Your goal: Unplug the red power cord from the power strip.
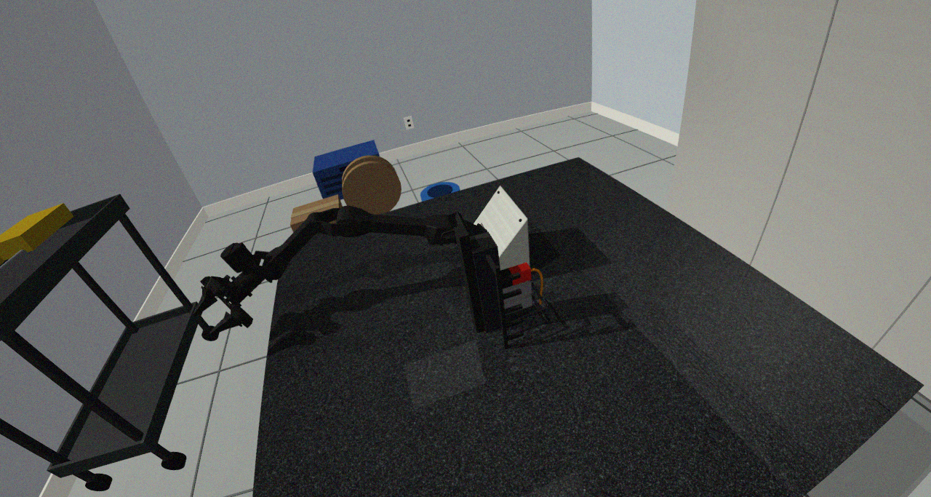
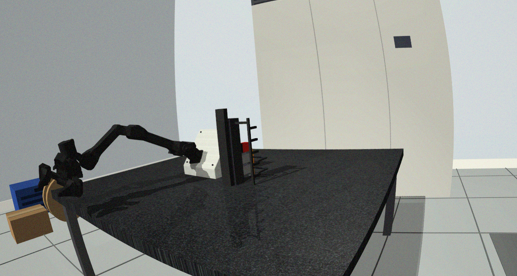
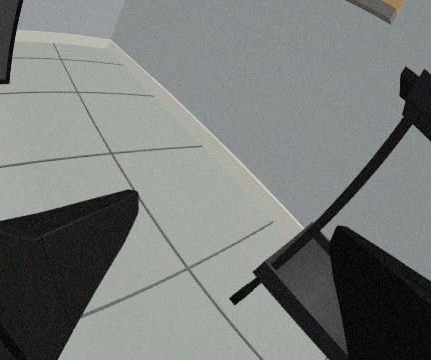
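Right now my gripper tip is 26 cm short of the red plug, 77 cm to the right of it and 2 cm below it. From my gripper tip the other things lie so: black power strip 25 cm ahead, 70 cm to the left, 1 cm above.
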